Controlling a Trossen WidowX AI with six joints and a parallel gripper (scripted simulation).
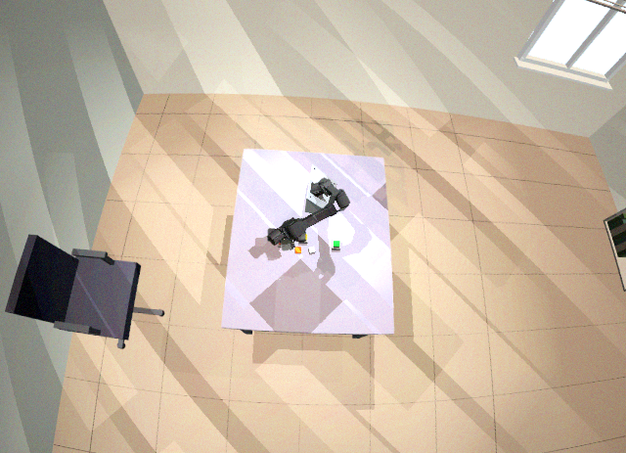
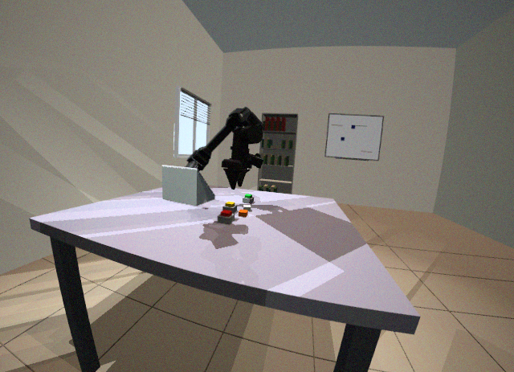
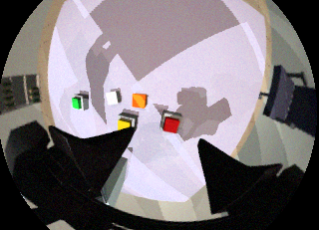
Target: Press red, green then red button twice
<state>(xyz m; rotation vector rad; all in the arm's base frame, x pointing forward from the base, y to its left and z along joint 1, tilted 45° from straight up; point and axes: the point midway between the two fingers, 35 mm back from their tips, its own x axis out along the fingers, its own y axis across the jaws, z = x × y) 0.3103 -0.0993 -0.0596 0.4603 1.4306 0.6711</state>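
Right now the red button is 30 mm behind my gripper tip, 20 mm to the right of it and 90 mm below it. Also, from my gripper tip: orange block (70 mm to the left, 120 mm below); white block (10 mm behind, 140 mm to the left, 120 mm below); yellow button (70 mm behind, 90 mm to the left, 90 mm below).
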